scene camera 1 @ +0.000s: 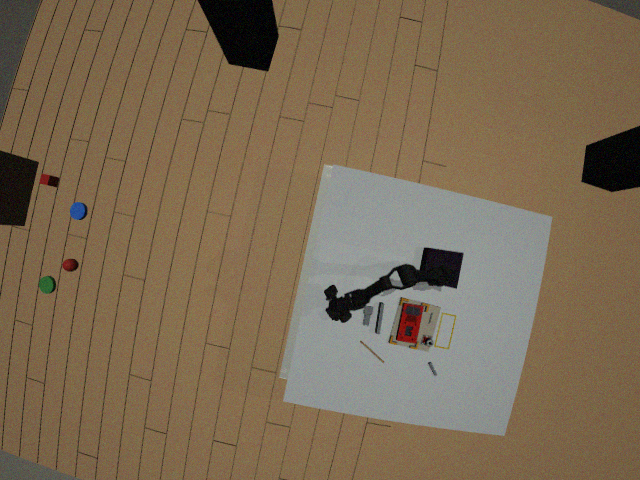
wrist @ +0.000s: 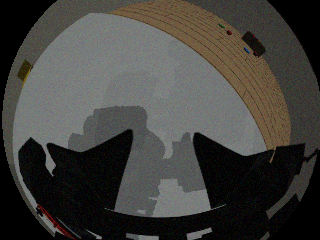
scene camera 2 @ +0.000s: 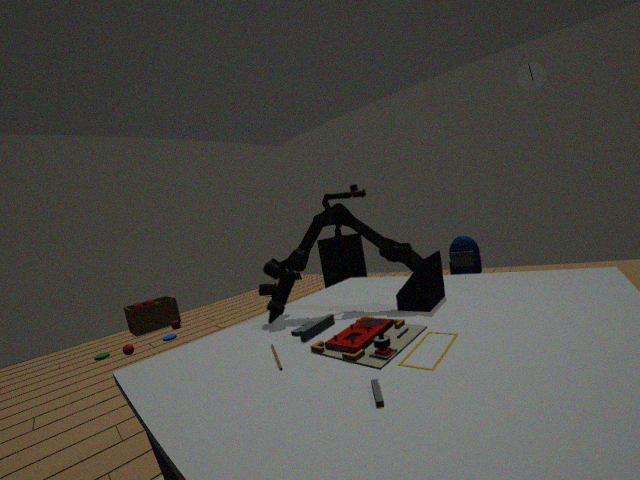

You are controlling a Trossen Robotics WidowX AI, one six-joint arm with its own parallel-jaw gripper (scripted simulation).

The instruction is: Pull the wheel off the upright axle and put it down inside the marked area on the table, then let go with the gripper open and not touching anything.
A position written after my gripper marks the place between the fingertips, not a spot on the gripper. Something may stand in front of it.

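Note:
My gripper (scene camera 2: 270, 319), (wrist: 163, 135) is open and holds nothing.

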